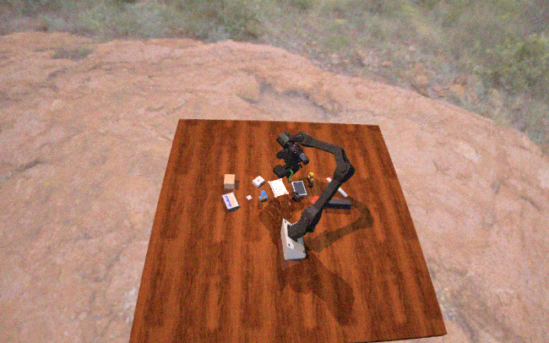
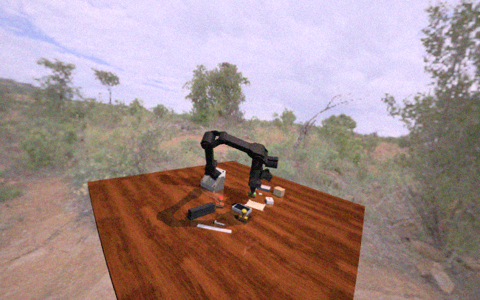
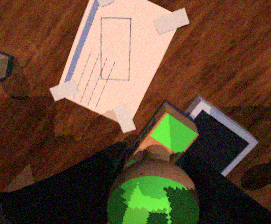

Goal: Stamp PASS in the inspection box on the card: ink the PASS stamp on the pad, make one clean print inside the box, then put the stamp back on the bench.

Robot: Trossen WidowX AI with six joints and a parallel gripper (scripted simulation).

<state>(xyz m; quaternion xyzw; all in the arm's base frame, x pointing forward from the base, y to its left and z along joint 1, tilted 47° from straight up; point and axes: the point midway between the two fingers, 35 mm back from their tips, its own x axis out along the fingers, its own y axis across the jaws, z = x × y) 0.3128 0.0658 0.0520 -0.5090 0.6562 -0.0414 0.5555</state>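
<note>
Now: gripper tip 50 mm to the right of the card and 100 mm above it. Round my gripper tip: yellow-knobbed stamp: 60 mm ahead, 120 mm to the right, 80 mm below; then blue-knobbed stamp: 80 mm behind, 130 mm to the left, 70 mm below; then ink pad: 10 mm behind, 60 mm to the right, 90 mm below.
</note>
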